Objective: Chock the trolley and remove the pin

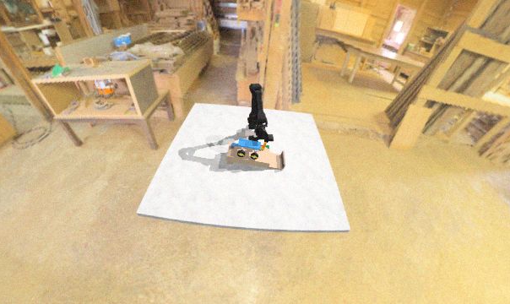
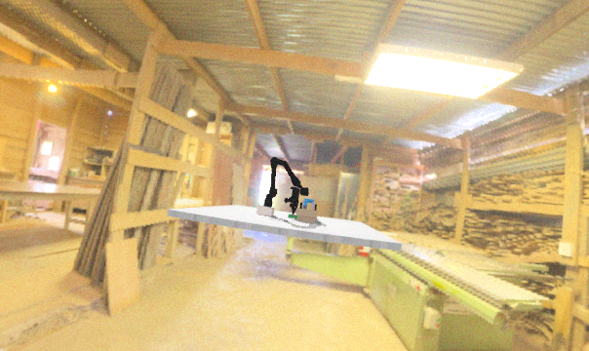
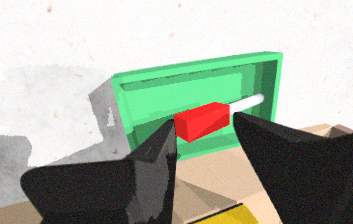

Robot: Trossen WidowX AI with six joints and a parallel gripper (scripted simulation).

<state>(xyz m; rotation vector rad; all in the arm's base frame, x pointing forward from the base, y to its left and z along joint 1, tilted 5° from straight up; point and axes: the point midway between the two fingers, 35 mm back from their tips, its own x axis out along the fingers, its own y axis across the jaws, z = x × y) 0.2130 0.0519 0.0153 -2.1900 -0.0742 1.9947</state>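
Now: gripper tip 20 mm to the right of the red-headed stop pin and 10 mm above it. Also, from my gripper tip: ramp 110 mm to the right, 110 mm ahead, 20 mm above; then yellow chock 60 mm ahead, 50 mm above, 20 mm to the right; then green tray 40 mm below, 10 mm to the left.
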